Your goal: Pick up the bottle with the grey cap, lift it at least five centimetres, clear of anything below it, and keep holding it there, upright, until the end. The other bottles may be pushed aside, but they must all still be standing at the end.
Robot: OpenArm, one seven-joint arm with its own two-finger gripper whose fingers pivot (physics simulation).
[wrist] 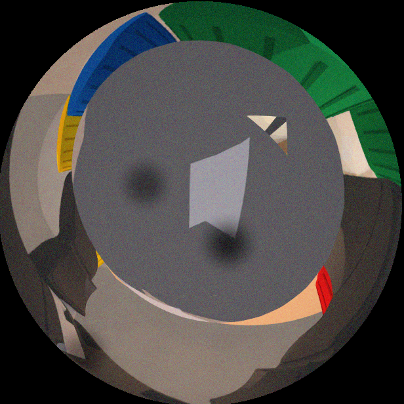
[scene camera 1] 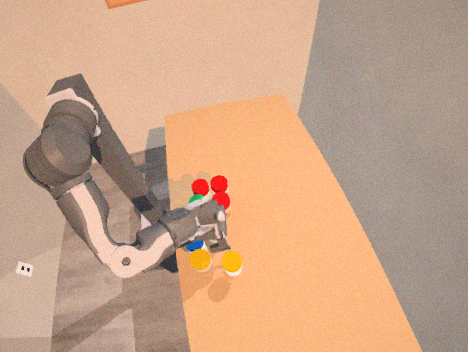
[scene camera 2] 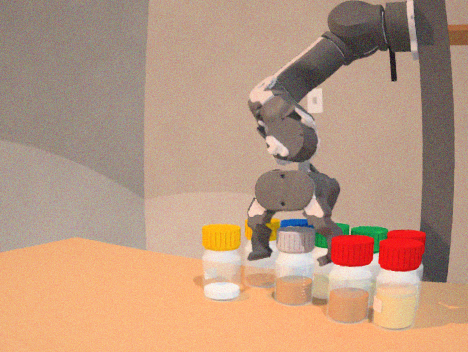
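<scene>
The bottle with the grey cap [scene camera 2: 295,241] [wrist: 200,280] stands upright on the table in scene camera 2, with brown contents. Its cap fills the middle of the wrist view at very close range. In scene camera 1 the arm and gripper hide it. My gripper [scene camera 1: 220,233] [scene camera 2: 292,255] is open, pointing down, with one finger on each side of this bottle. In scene camera 2 the fingertips are about level with the lower cap and shoulder. In the wrist view the cap hides the fingertips, so I cannot tell whether they touch the bottle.
Two yellow-capped bottles [scene camera 1: 232,262] [scene camera 2: 221,237] stand on one side. A blue-capped bottle [scene camera 1: 194,246] [scene camera 2: 295,223] [wrist: 120,60] and green-capped bottles [scene camera 2: 369,237] [wrist: 240,27] stand behind. Several red-capped bottles [scene camera 1: 219,183] [scene camera 2: 352,250] stand on the other side. All visible bottles are upright.
</scene>
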